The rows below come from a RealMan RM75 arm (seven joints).
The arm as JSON. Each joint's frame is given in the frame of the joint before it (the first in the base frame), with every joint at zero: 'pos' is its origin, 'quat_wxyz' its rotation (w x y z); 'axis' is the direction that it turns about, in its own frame. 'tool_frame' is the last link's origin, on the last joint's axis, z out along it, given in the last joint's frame.
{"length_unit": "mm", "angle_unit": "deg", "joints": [
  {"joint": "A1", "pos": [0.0, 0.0, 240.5], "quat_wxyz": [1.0, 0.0, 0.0, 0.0], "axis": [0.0, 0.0, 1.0]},
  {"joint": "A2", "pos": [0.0, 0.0, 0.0], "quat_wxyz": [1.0, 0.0, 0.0, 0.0], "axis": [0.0, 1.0, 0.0]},
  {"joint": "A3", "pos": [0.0, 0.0, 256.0], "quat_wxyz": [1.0, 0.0, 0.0, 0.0], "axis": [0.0, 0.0, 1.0]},
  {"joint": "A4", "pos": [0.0, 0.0, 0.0], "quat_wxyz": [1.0, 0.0, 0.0, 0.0], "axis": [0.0, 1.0, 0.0]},
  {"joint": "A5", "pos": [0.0, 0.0, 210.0], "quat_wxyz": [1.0, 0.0, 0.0, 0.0], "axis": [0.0, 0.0, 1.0]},
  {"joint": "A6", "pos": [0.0, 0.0, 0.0], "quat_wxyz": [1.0, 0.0, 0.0, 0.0], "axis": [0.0, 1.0, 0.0]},
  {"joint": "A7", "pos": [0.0, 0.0, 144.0], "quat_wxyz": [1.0, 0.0, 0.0, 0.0], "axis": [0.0, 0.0, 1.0]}
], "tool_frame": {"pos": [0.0, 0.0, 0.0], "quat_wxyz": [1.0, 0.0, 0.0, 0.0]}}
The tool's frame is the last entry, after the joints.
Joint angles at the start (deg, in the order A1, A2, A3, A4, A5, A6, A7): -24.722, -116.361, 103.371, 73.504, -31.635, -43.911, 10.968
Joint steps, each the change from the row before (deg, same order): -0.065, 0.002, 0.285, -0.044, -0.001, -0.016, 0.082; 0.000, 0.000, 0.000, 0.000, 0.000, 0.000, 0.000; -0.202, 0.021, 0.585, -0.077, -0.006, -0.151, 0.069; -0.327, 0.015, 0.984, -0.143, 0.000, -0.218, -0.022; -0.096, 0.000, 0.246, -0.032, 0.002, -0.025, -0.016; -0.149, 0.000, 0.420, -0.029, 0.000, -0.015, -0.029; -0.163, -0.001, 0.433, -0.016, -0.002, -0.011, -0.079; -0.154, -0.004, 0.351, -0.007, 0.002, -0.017, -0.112; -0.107, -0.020, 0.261, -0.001, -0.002, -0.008, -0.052; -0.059, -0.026, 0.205, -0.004, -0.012, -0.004, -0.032
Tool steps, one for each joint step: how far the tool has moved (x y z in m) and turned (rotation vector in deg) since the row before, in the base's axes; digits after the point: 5 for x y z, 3 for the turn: 0.00042, -0.00060, -0.00121, -0.277, 0.179, -0.207; 0.00000, 0.00000, 0.00000, 0.000, 0.000, 0.000; 0.00110, -0.00118, -0.00246, -0.619, 0.366, -0.363; 0.00177, -0.00206, -0.00418, -0.984, 0.526, -0.503; 0.00060, -0.00043, -0.00103, -0.221, 0.111, -0.152; 0.00111, -0.00073, -0.00170, -0.351, 0.165, -0.279; 0.00128, -0.00073, -0.00173, -0.342, 0.133, -0.272; 0.00120, -0.00054, -0.00141, -0.269, 0.084, -0.207; 0.00095, -0.00047, -0.00113, -0.212, 0.058, -0.176; 0.00063, -0.00048, -0.00096, -0.175, 0.033, -0.114
